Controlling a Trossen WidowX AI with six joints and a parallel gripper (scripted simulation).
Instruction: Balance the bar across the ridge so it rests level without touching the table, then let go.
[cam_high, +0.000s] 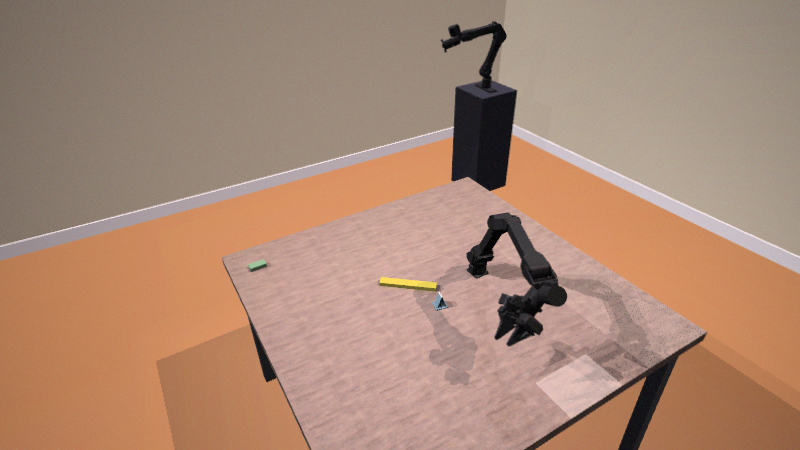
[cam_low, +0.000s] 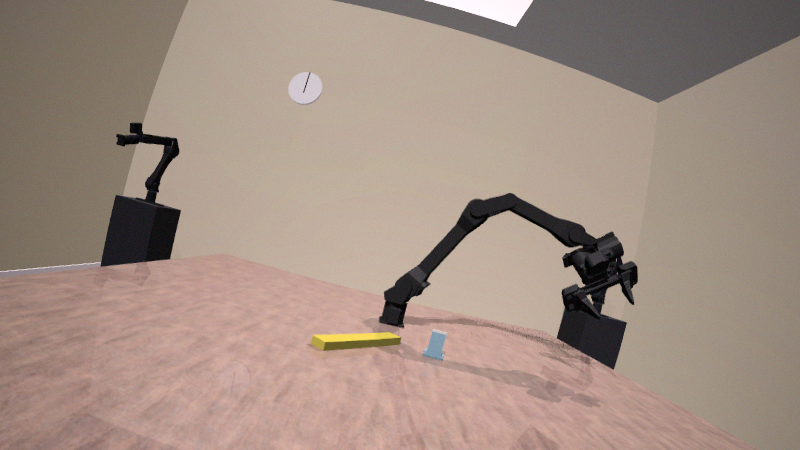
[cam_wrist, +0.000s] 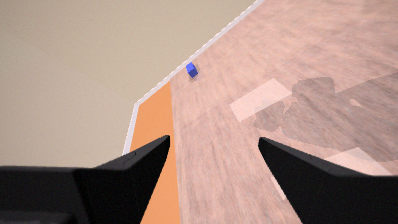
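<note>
Now: the bar 520 mm to the right of my gripper tip and 170 mm below it. Also, from my gripper tip: green block: 460 mm ahead, 950 mm to the right, 170 mm below.
</note>
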